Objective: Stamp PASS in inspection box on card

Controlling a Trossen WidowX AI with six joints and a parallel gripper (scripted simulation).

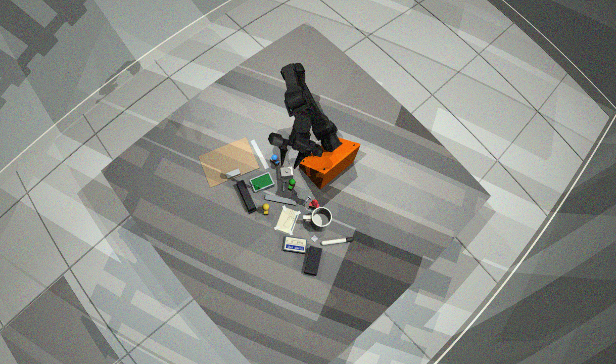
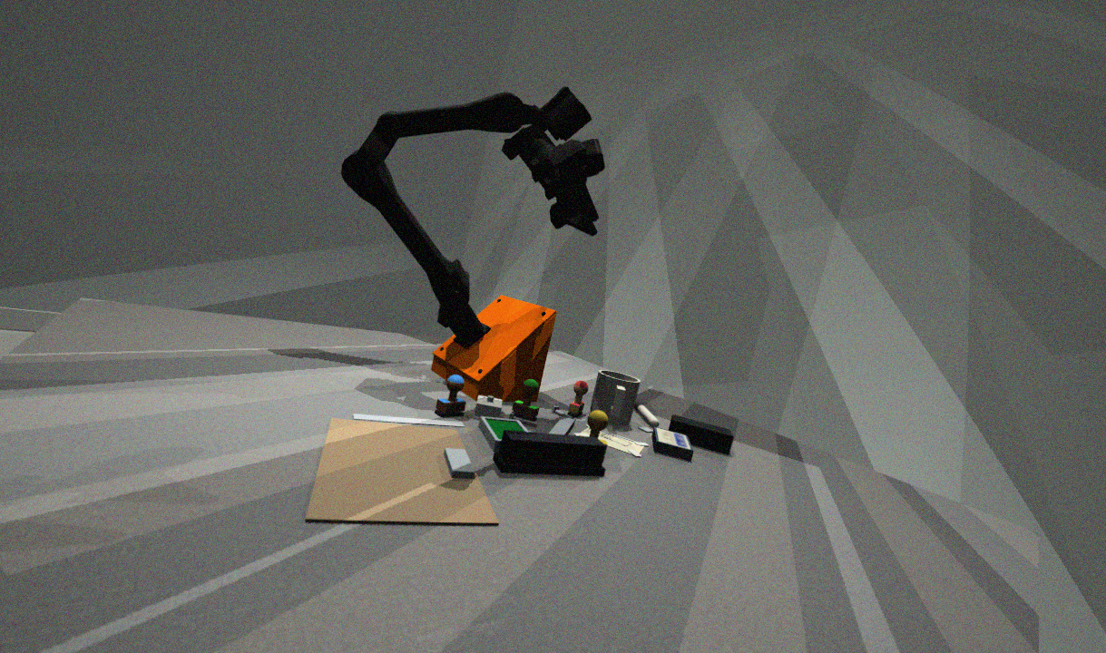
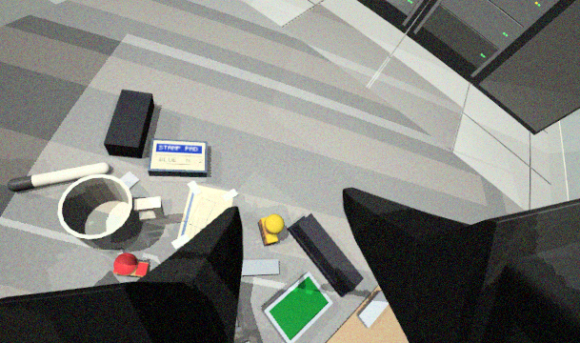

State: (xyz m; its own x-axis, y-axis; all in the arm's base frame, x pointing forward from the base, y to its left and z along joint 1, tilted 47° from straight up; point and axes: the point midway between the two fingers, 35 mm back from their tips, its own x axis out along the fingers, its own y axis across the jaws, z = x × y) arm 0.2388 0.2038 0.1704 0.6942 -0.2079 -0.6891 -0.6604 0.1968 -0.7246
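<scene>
My gripper tip is 310 mm above the green-knobbed stamp, 50 mm past it and 20 mm to the left of it. Round my gripper tip: yellow-knobbed stamp: 310 mm below, 100 mm ahead; then red stamp: 310 mm below, 100 mm to the left, 60 mm behind; then white cup: 290 mm below, 160 mm to the left, 30 mm behind.
</scene>
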